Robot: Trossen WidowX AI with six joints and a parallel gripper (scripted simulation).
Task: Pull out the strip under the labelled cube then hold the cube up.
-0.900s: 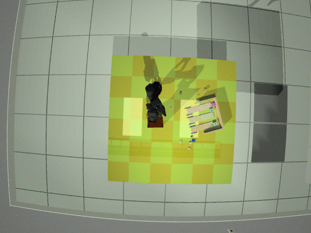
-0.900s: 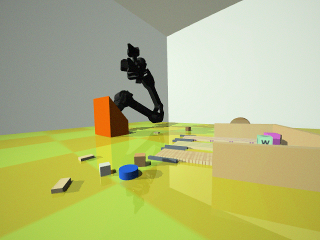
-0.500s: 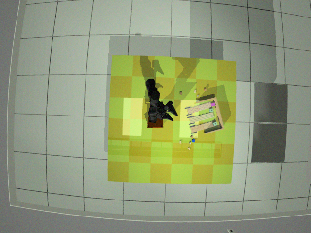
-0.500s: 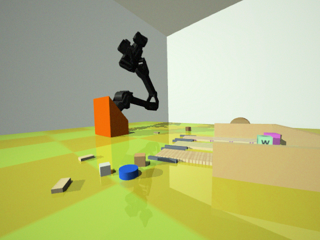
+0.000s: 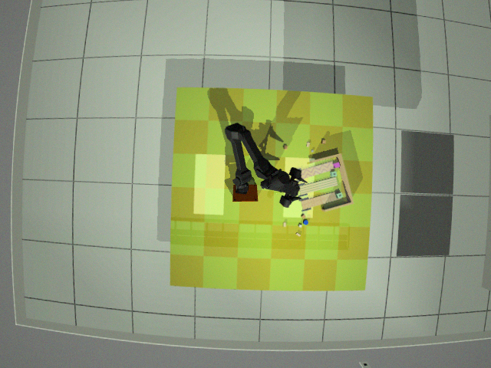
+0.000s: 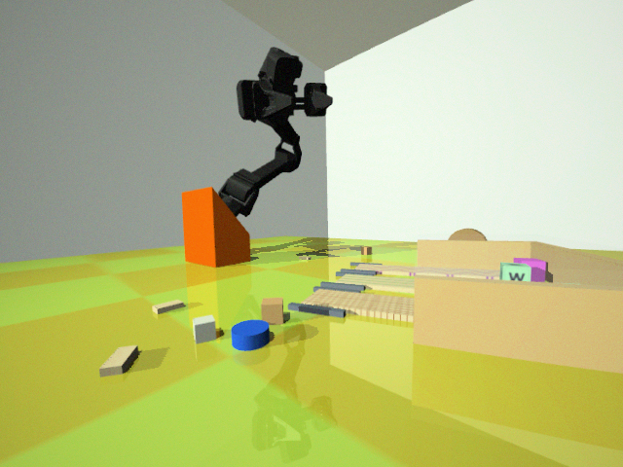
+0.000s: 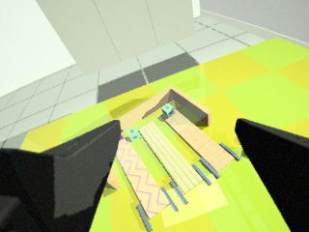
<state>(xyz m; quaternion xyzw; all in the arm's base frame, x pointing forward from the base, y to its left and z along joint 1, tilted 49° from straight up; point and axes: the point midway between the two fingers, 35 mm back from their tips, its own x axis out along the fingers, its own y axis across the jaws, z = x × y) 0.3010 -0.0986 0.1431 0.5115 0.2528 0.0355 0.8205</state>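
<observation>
Right now my gripper tip is 12 cm short of the blue disc, 20 cm to the left of it and 29 cm above it. From my gripper tip the other things lie so: flat tan piece 8 cm ahead, 28 cm to the right, 29 cm below.
</observation>
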